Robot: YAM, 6 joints.
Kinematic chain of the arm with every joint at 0, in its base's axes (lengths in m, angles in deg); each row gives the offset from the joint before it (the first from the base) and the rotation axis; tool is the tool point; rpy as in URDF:
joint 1: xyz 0 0 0.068 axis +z
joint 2: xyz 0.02 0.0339 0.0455 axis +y
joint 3: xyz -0.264 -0.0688 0 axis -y
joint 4: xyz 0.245 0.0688 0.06 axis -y
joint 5: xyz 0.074 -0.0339 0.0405 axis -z
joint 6: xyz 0.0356 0 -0.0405 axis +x
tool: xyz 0 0 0 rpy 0 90 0
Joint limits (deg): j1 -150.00..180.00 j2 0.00..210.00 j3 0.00..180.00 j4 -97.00..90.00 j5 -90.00..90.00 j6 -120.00..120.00
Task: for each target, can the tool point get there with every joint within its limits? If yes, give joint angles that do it. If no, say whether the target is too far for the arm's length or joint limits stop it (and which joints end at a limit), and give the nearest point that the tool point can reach.
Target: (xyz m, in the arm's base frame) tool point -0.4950 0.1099 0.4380
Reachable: yes | joints -14.50 25.64 155.64 14.35 29.60 94.00
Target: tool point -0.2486 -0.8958 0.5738
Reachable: no: too far | nearest point -0.1547 -0.5574 0.3961 | short by 0.394 m
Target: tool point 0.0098 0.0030 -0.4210
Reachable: no: joint limits stop it (at a limit: joint 2) | nearest point 0.0614 0.0188 -0.3298 | short by 0.106 m
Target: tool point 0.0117 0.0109 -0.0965
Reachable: yes | joints -45.72 184.56 36.10 -26.28 -26.67 -62.78
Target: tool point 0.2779 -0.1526 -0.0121
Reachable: yes | joints -22.92 134.39 42.72 42.23 65.15 -39.28
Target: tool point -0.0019 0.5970 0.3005
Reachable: yes | joints 89.70 156.61 145.30 52.14 -8.05 -9.44
